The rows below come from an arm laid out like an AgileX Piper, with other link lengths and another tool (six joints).
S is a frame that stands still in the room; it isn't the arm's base.
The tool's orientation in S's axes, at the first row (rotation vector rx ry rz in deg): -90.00 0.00 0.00
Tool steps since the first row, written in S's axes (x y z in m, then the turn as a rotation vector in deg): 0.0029 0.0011 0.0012 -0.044 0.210 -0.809; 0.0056 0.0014 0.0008 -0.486 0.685 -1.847; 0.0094 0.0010 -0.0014 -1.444 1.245 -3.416; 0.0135 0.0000 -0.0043 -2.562 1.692 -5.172; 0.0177 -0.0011 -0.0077 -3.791 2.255 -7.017; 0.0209 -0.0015 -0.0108 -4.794 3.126 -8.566; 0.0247 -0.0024 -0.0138 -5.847 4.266 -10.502; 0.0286 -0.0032 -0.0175 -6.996 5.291 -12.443
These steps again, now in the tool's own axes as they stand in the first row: 0.0029 -0.0012 0.0011 -0.044 0.809 0.210; 0.0056 -0.0008 0.0014 -0.486 1.847 0.685; 0.0094 0.0014 0.0010 -1.444 3.416 1.245; 0.0135 0.0043 0.0000 -2.562 5.172 1.692; 0.0177 0.0077 -0.0011 -3.791 7.017 2.255; 0.0209 0.0108 -0.0015 -4.794 8.566 3.126; 0.0247 0.0138 -0.0024 -5.847 10.502 4.266; 0.0286 0.0175 -0.0032 -6.996 12.443 5.291
